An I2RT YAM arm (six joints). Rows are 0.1 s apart.
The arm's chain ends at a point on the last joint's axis. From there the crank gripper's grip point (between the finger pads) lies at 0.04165 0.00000 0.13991 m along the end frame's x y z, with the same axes.
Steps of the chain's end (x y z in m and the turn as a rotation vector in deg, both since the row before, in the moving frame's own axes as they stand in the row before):
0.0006 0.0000 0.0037 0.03 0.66 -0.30
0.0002 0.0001 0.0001 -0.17 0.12 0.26
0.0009 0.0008 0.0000 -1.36 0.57 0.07
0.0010 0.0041 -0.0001 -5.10 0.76 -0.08
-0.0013 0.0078 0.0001 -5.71 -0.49 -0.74
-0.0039 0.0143 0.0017 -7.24 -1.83 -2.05
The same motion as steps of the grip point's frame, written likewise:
0.0022 -0.0003 0.0032 0.03 0.66 -0.30
0.0005 0.0007 0.0000 -0.17 0.12 0.26
0.0023 0.0042 -0.0005 -1.36 0.57 0.07
0.0029 0.0165 -0.0012 -5.10 0.76 -0.08
-0.0024 0.0212 -0.0002 -5.71 -0.49 -0.74
-0.0081 0.0306 0.0019 -7.24 -1.83 -2.05

